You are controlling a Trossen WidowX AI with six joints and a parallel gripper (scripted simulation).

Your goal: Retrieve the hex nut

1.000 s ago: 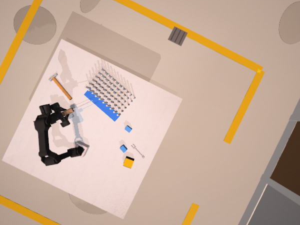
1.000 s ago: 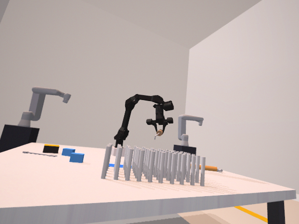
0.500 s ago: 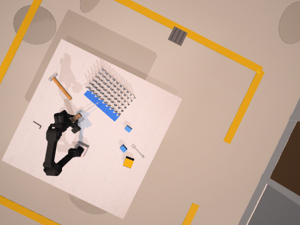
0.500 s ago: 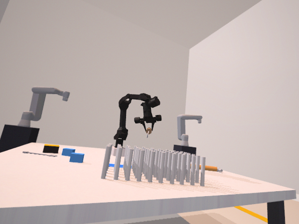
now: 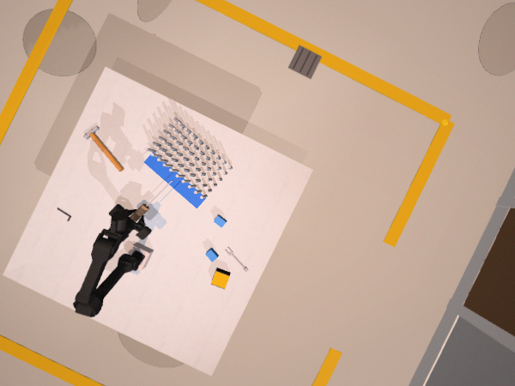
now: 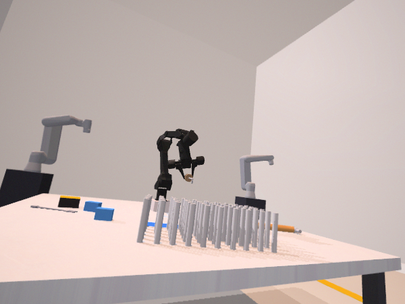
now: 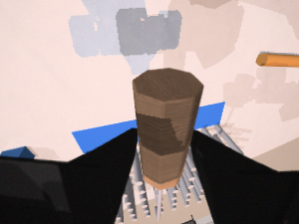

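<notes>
Now: gripper tip 190 mm short of the blue taped strip and 200 mm above it. The rest, counted from my gripper tip: screwdriver (100 mm ahead, 20 mm to the right, 10 mm below); black hex key (320 mm behind, 390 mm to the left, 190 mm below); grey wrench (10 mm ahead, 540 mm to the right, 190 mm below).
</notes>
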